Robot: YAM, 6 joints.
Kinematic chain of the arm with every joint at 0, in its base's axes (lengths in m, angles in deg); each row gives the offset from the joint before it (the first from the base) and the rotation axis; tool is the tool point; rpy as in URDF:
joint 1: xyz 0 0 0.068 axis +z
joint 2: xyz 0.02 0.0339 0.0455 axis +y
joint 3: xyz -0.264 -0.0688 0 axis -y
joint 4: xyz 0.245 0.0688 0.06 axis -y
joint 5: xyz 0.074 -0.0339 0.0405 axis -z
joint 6: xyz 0.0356 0 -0.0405 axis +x
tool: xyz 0 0 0 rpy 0 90 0
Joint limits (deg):
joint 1: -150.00..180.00
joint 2: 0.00..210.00
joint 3: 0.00..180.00
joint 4: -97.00..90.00
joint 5: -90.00..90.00
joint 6: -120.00..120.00
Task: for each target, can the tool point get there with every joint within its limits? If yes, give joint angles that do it. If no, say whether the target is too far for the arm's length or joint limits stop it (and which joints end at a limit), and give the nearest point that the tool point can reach.
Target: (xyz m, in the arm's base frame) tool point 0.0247 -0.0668 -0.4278
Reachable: no: joint limits stop it (at a limit: joint 2) | nearest point 0.0363 -0.0982 -0.3505 | short by 0.084 m
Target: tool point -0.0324 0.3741 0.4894
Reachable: yes | joints 99.02 95.38 103.47 3.23 48.40 15.53
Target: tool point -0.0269 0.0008 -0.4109
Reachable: no: joint limits stop it (at a limit: joint 2) | nearest point -0.0706 0.0021 -0.3335 | short by 0.089 m
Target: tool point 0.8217 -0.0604 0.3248
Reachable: no: too far | nearest point 0.6236 -0.0458 0.2726 | short by 0.205 m
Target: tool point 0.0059 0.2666 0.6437
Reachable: yes | joints 95.47 111.97 148.97 61.54 61.47 -85.78
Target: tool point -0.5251 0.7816 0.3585
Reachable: no: too far | nearest point -0.3484 0.5187 0.2743 | short by 0.328 m
